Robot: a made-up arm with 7 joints. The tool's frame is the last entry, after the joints. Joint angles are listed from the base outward.
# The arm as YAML. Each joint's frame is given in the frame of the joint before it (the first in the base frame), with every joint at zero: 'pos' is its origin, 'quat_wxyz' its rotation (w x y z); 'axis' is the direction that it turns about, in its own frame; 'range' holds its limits. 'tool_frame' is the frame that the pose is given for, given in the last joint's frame.
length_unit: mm
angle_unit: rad
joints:
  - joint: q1
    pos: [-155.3, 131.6, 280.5]
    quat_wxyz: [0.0, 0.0, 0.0, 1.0]
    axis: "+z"
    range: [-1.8, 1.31]
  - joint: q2
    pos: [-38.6, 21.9, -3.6]
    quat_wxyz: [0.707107, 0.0, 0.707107, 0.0]
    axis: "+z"
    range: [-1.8, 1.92]
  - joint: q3
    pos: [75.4, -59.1, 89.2]
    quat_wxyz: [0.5, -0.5, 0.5, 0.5]
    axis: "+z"
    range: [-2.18, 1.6]
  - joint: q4
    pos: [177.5, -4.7, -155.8]
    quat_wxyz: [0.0, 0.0, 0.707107, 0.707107]
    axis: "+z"
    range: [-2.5, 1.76]
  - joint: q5
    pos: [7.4, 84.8, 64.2]
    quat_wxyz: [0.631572, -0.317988, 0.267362, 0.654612]
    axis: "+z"
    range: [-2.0, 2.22]
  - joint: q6
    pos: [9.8, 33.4, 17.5]
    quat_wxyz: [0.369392, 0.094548, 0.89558, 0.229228]
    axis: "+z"
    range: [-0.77, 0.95]
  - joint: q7
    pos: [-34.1, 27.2, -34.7]
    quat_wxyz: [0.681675, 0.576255, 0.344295, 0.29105]
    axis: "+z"
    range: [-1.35, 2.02]
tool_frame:
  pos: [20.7, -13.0, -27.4]
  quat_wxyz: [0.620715, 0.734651, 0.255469, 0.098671]
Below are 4 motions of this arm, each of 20 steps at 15 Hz.
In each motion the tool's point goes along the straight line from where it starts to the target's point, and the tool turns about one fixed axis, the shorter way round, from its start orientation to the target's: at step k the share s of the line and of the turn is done. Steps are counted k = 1, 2, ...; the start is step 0. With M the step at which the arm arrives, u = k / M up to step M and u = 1 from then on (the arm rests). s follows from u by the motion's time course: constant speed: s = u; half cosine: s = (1 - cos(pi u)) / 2; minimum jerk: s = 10 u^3 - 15 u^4 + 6 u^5.
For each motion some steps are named. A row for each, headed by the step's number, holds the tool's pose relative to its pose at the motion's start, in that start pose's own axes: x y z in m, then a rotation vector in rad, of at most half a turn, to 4 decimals.
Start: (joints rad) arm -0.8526 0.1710 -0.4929 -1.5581 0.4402 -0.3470 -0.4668
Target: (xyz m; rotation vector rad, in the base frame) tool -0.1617 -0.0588 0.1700 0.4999 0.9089 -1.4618
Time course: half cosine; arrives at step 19
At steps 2, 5, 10, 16, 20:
2: 0.0042 -0.0017 -0.0071 0.0104 0.0334 0.0050
5: 0.0252 -0.0099 -0.0422 0.0621 0.1989 0.0297
10: 0.0846 -0.0333 -0.1416 0.2085 0.6672 0.0995
16: 0.1469 -0.0579 -0.2458 0.3619 1.1583 0.1728
20: 0.1564 -0.0616 -0.2615 0.3852 1.2325 0.1839

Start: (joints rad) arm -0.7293 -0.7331 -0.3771 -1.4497 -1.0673 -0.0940 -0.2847
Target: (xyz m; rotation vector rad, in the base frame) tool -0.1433 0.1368 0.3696 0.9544 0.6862 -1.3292
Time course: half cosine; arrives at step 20
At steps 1, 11, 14, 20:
1: 0.0002 0.0002 0.0005 -0.0018 -0.0020 0.0058
11: 0.0198 0.0216 0.0423 -0.1723 -0.1890 0.5478
14: 0.0271 0.0297 0.0581 -0.2366 -0.2595 0.7522
20: 0.0342 0.0373 0.0732 -0.2981 -0.3269 0.9474

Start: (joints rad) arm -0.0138 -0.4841 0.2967 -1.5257 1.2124 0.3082 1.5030
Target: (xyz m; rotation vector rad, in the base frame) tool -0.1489 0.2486 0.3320 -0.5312 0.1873 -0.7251
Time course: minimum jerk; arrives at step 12
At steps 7, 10, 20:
7: 0.0424 0.0240 -0.0388 -0.6175 -0.6429 0.0545
10: 0.0626 0.0355 -0.0572 -0.9116 -0.9491 0.0805
20: 0.0649 0.0368 -0.0594 -0.9451 -0.9840 0.0835

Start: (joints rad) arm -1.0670 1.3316 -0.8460 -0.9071 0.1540 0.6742 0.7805
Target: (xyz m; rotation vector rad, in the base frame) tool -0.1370 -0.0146 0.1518 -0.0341 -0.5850 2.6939
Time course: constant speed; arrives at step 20
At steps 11, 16, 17, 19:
11: -0.0253 0.0382 0.0111 -0.1007 0.3157 -0.0798
16: -0.0368 0.0556 0.0161 -0.1465 0.4592 -0.1160
17: -0.0391 0.0591 0.0171 -0.1556 0.4879 -0.1233
19: -0.0437 0.0660 0.0191 -0.1739 0.5453 -0.1378

